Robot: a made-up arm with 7 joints.
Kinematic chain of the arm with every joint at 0, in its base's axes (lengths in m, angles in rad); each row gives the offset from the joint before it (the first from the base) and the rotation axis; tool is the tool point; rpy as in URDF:
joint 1: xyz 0 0 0 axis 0.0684 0.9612 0.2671
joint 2: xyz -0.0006 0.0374 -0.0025 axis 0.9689 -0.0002 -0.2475
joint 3: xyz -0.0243 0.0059 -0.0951 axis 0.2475 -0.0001 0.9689
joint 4: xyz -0.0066 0 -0.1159 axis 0.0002 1 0
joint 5: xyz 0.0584 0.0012 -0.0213 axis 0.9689 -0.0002 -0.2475
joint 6: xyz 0.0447 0 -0.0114 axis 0.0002 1 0
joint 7: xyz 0.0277 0 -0.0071 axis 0.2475 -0.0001 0.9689
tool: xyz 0 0 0 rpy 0 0.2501 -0.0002
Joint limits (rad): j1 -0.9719..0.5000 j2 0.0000..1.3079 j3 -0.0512..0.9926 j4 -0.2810..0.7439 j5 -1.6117..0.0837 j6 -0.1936..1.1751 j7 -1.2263..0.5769
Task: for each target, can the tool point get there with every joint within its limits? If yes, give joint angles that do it. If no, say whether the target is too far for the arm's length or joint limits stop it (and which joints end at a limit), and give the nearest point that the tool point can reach.
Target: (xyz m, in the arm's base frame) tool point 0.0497 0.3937 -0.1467
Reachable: no: too far | nearest point 0.0436 0.3463 -0.1276 | short by 0.051 m
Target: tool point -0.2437 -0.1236 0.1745
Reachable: no: joint limits stop it (at a limit: joint 1, joint 2, joint 3, joint 4, joint 6) | nearest point 0.0691 0.2250 0.1291 | short by 0.471 m
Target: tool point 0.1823 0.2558 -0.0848
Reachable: yes | joints -0.3930 1.0730 0.2762 0.2523 -1.2761 0.8564 -0.0616
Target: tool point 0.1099 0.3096 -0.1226
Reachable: yes | joints -0.0791 0.9915 0.4753 0.4469 -0.2402 0.3394 0.4363
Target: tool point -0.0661 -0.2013 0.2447
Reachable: no: joint limits stop it (at a limit: joint 1, joint 2, joint 3, joint 4, joint 5) | nearest point 0.2225 -0.0412 -0.0551 | short by 0.446 m
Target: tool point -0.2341 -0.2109 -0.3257
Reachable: no: too far | nearest point -0.1369 0.0188 -0.2929 | short by 0.252 m
